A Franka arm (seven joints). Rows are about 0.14 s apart.
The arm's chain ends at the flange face. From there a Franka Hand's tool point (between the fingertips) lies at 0.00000 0.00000 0.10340 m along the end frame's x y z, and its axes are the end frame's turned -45 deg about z.
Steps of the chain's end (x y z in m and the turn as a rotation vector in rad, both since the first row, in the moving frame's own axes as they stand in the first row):
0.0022, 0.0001, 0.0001, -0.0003, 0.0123, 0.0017
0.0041, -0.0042, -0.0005, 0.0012, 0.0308, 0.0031
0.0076, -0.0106, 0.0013, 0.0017, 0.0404, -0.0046
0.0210, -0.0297, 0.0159, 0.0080, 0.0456, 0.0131
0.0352, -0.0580, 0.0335, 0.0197, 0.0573, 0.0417
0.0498, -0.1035, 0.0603, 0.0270, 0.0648, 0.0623
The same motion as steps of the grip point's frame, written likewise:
0.0024, 0.0025, 0.0001, -0.0089, 0.0085, 0.0017
0.0082, 0.0021, -0.0005, -0.0209, 0.0226, 0.0031
0.0160, 0.0007, 0.0012, -0.0274, 0.0298, -0.0046
0.0397, -0.0034, 0.0158, -0.0266, 0.0379, 0.0131
0.0715, -0.0133, 0.0333, -0.0266, 0.0544, 0.0417
0.1150, -0.0350, 0.0600, -0.0267, 0.0649, 0.0623

